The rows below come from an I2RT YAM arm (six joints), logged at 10 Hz.
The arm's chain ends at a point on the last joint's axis. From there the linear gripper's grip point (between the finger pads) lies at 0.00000 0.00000 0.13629 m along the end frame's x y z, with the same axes.
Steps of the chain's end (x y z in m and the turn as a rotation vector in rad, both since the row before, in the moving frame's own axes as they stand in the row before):
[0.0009, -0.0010, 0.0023, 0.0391, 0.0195, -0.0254]
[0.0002, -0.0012, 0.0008, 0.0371, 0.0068, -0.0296]
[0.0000, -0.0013, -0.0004, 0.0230, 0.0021, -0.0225]
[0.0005, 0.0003, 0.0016, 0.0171, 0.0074, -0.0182]
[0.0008, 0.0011, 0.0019, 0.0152, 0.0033, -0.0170]
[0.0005, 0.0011, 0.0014, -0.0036, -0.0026, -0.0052]
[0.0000, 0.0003, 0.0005, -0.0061, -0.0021, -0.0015]
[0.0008, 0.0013, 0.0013, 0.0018, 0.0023, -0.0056]
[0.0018, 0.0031, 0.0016, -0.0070, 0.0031, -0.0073]
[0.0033, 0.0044, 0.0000, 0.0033, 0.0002, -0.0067]
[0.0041, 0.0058, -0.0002, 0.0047, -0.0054, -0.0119]
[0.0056, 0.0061, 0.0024, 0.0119, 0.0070, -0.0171]
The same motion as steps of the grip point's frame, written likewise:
[0.0035, -0.0064, 0.0022, 0.0391, 0.0195, -0.0254]
[0.0011, -0.0063, 0.0007, 0.0371, 0.0068, -0.0296]
[0.0003, -0.0044, -0.0004, 0.0230, 0.0021, -0.0225]
[0.0015, -0.0020, 0.0016, 0.0171, 0.0074, -0.0182]
[0.0012, -0.0010, 0.0019, 0.0152, 0.0033, -0.0170]
[0.0001, 0.0016, 0.0014, -0.0036, -0.0026, -0.0052]
[-0.0003, 0.0011, 0.0005, -0.0061, -0.0021, -0.0015]
[0.0011, 0.0011, 0.0013, 0.0018, 0.0023, -0.0056]
[0.0022, 0.0041, 0.0016, -0.0070, 0.0031, -0.0073]
[0.0033, 0.0040, 0.0000, 0.0033, 0.0002, -0.0067]
[0.0034, 0.0052, -0.0002, 0.0047, -0.0054, -0.0119]
[0.0065, 0.0045, 0.0024, 0.0119, 0.0070, -0.0171]

